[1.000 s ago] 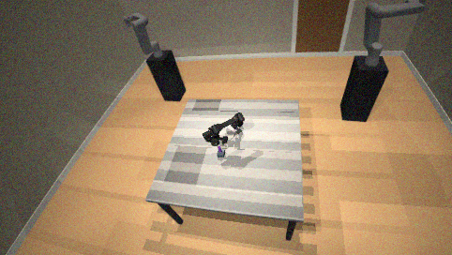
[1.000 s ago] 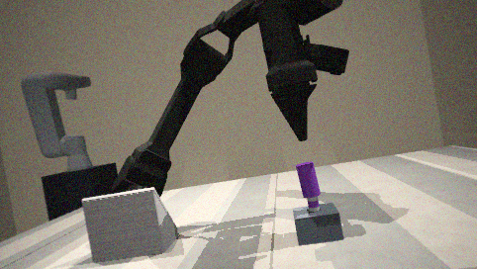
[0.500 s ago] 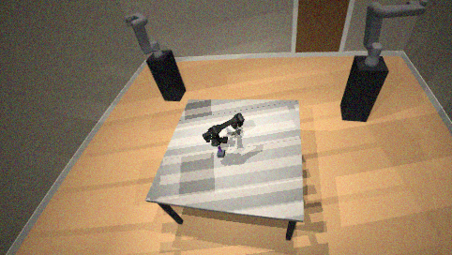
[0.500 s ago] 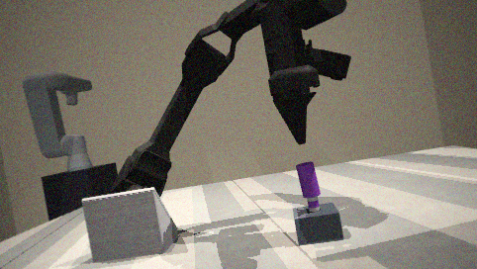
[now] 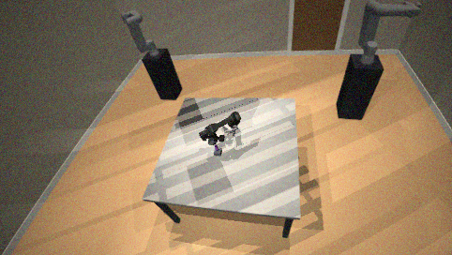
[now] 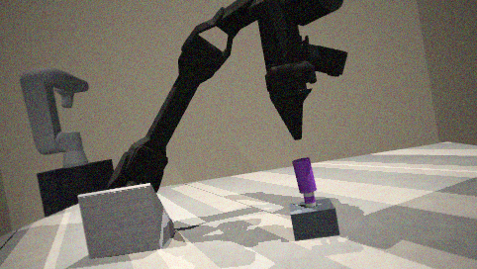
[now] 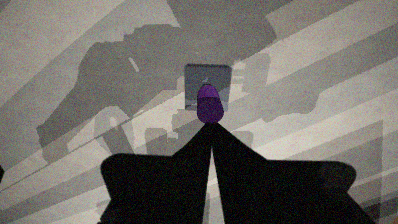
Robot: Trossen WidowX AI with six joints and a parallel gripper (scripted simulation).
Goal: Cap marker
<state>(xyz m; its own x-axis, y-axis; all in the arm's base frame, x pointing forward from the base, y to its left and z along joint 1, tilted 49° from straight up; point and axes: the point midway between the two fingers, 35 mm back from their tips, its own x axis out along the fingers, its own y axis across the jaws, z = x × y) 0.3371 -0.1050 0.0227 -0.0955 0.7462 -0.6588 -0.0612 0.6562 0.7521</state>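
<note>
Right now my gripper tip is 5 cm above the purple cap. The rest, counted from my gripper tip: dark grey holder block 12 cm below.
</note>
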